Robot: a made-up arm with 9 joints.
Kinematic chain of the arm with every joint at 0, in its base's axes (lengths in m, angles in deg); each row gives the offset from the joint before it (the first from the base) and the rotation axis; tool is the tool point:
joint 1: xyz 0 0 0.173 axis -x
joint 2: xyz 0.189 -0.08 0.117 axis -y
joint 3: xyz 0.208 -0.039 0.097 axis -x
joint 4: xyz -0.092 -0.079 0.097 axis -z
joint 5: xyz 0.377 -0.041 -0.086 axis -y
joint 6: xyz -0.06 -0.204 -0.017 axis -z
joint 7: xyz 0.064 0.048 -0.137 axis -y
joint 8: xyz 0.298 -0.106 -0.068 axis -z
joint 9: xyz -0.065 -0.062 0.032 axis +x
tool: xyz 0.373 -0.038 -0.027
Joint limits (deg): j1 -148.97..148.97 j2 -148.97..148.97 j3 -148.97..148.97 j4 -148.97..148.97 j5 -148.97..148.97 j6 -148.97..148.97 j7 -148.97..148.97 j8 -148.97..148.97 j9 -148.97..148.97
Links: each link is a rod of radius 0.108 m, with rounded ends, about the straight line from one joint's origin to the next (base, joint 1, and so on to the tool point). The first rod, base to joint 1, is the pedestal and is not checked.
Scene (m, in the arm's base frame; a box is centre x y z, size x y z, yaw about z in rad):
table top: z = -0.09
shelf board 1: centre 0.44 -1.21 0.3 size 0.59 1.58 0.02 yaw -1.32
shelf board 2: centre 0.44 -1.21 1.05 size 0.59 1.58 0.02 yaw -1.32
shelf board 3: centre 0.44 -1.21 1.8 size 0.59 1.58 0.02 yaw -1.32
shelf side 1: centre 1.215 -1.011 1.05 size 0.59 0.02 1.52 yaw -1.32
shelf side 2: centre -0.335 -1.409 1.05 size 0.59 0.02 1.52 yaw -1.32
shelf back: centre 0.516 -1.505 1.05 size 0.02 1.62 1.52 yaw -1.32
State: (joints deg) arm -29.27 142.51 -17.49 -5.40 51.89 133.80 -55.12 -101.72 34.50
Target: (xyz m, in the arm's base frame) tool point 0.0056 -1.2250 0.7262
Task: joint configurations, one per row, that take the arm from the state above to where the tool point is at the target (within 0.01 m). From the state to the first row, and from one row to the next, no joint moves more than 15 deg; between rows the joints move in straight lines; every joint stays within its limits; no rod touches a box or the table.
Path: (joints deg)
1: -30.10 132.69 -17.25 0.30 59.51 131.44 -54.55 -88.10 32.25
2: -30.93 122.87 -17.02 5.99 67.13 129.08 -53.98 -74.47 30.00

